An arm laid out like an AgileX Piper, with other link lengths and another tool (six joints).
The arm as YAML. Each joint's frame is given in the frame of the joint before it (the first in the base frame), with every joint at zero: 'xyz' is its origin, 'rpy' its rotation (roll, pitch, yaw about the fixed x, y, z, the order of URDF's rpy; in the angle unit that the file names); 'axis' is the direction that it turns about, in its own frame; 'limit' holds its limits. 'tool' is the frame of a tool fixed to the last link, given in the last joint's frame.
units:
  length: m
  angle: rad
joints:
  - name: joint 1
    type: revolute
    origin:
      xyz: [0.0, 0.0, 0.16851]
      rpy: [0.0, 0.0, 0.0]
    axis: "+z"
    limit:
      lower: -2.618
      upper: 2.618
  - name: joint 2
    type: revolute
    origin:
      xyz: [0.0, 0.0, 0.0]
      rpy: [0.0, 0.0, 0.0]
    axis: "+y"
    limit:
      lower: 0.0
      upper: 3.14
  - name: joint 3
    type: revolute
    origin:
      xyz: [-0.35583, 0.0, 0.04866]
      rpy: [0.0, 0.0, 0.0]
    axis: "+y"
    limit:
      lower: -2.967
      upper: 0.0
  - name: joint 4
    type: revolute
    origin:
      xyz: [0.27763, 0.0, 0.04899]
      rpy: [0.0, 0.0, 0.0]
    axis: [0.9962, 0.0, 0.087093]
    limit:
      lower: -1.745
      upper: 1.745
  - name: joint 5
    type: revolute
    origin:
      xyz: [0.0, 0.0, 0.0]
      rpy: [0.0, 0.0, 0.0]
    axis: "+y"
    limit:
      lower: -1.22
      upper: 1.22
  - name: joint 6
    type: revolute
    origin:
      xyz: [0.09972, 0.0, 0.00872]
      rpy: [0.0, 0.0, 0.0]
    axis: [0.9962, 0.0, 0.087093]
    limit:
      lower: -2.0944
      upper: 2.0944
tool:
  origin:
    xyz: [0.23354, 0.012, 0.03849]
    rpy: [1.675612, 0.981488, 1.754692]
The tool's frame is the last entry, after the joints.
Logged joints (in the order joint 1, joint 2, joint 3, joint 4, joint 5, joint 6), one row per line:
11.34 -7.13 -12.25 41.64 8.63 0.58
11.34 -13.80 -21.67 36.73 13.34 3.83
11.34 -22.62 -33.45 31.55 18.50 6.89
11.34 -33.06 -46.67 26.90 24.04 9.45
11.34 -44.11 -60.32 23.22 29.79 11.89
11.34 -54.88 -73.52 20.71 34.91 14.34
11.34 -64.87 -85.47 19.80 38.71 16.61
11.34 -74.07 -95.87 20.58 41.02 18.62
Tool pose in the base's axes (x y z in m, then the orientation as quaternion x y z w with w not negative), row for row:
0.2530 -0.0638 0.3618 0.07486 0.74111 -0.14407 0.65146
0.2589 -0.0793 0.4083 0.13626 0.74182 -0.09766 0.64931
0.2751 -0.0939 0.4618 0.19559 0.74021 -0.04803 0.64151
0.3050 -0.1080 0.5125 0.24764 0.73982 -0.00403 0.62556
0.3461 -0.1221 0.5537 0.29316 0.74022 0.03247 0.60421
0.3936 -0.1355 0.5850 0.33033 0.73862 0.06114 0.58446
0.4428 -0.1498 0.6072 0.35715 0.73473 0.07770 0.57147
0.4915 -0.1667 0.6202 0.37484 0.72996 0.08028 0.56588
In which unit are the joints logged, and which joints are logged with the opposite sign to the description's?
The joints are logged in degrees. Opposite sign: joint 1, joint 2, joint 4.
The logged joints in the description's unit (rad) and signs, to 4 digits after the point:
-0.1979 0.1244 -0.2138 -0.7268 0.1506 0.0101
-0.1979 0.2409 -0.3782 -0.6411 0.2328 0.0668
-0.1979 0.3948 -0.5838 -0.5507 0.3229 0.1203
-0.1979 0.5770 -0.8145 -0.4695 0.4196 0.1649
-0.1979 0.7699 -1.0528 -0.4053 0.5199 0.2075
-0.1979 0.9578 -1.2832 -0.3615 0.6093 0.2503
-0.1979 1.1322 -1.4917 -0.3456 0.6756 0.2899
-0.1979 1.2928 -1.6732 -0.3592 0.7159 0.3250

